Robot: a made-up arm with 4 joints.
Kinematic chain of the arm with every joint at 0, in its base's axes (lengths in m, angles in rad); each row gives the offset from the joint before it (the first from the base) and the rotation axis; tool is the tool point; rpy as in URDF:
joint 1: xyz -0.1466 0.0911 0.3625 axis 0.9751 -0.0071 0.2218
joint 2: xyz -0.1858 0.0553 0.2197 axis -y
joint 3: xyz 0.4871 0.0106 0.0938 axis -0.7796 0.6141 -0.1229
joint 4: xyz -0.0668 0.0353 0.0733 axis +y
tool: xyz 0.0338 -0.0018 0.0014 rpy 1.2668 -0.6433 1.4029
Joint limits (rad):
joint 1: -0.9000..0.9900
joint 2: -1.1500..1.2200
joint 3: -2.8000..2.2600
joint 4: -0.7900..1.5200
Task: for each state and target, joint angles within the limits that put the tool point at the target. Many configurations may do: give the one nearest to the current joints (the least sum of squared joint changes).
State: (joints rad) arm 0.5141 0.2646 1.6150 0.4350
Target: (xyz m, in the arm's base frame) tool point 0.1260 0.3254 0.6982
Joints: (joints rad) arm -0.3413 0.2552 2.2216 1.1027
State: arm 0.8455 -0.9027 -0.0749 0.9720
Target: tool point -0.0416 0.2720 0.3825
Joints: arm 0.9315 -1.1196 0.1217 0.8845
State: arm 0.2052 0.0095 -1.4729 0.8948
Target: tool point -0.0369 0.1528 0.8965
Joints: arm -0.0107 0.5524 -1.1223 0.7685
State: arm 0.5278 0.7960 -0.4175 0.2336
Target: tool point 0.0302 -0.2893 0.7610
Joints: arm 0.9900 0.4365 -0.2818 0.1142
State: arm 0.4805 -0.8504 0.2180 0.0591
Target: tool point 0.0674 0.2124 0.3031
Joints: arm 0.0706 -0.9589 0.2380 0.0351
